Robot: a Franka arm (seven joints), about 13 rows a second.
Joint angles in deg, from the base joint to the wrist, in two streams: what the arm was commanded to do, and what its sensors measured. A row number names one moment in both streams.
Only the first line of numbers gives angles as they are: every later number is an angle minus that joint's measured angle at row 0.
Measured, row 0:
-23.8 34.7 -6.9 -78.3 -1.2 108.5 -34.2
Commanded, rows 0 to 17:
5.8 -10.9 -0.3 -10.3 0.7 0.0 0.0
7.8 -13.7 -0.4 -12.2 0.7 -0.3 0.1
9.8 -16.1 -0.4 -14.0 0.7 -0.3 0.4
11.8 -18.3 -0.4 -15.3 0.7 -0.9 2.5
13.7 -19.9 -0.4 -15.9 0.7 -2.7 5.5
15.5 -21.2 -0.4 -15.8 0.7 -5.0 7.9
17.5 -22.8 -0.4 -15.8 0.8 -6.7 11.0
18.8 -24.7 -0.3 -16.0 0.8 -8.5 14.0
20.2 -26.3 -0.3 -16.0 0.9 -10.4 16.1
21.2 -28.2 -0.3 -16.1 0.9 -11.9 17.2
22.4 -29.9 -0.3 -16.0 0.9 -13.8 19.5
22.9 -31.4 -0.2 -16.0 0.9 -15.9 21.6
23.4 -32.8 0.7 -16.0 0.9 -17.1 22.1
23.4 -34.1 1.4 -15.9 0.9 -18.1 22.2
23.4 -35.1 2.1 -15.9 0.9 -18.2 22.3
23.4 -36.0 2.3 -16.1 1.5 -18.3 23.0
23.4 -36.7 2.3 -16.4 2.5 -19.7 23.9
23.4 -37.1 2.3 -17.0 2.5 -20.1 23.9
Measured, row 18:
23.1 -34.9 2.7 -14.4 1.5 -19.4 22.8
